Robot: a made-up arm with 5 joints.
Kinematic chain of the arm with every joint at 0, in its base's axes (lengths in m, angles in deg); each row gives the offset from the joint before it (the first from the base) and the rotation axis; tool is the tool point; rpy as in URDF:
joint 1: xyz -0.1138 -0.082 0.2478 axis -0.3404 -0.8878 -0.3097
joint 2: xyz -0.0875 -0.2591 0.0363 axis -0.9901 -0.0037 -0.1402
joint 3: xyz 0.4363 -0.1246 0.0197 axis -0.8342 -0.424 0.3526
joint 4: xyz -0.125 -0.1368 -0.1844 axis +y
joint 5: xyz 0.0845 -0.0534 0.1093 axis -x
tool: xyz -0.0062 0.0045 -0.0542 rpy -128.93 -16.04 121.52
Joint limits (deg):
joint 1: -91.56..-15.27
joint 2: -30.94..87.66
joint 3: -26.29..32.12
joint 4: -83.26..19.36
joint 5: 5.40..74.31
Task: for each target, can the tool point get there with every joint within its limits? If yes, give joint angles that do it. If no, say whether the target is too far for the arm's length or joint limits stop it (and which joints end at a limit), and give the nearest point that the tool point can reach.
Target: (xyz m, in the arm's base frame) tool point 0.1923 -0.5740 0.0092
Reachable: yes | joints -53.32 41.01 -20.44 -36.44 38.82
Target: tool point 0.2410 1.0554 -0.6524
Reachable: no: too far | nearest point 0.4066 -0.1562 -0.1755 | short by 1.313 m
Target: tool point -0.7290 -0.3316 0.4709
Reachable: no: joint limits stop it (at a limit: joint 1, joint 2, joint 3, joint 4, joint 5) | nearest point -0.3018 -0.3451 -0.1193 | short by 0.729 m
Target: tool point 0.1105 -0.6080 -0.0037
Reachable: yes | joints -25.57 -6.00 -12.85 -37.59 68.26
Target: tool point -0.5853 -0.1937 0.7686
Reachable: no: joint limits stop it (at a limit: joint 1, joint 2, joint 3, joint 4, joint 5) | nearest point 0.0233 -0.5047 0.5247 | short by 0.726 m
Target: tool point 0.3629 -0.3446 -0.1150
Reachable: yes | joints -83.62 75.36 10.90 -18.94 46.84
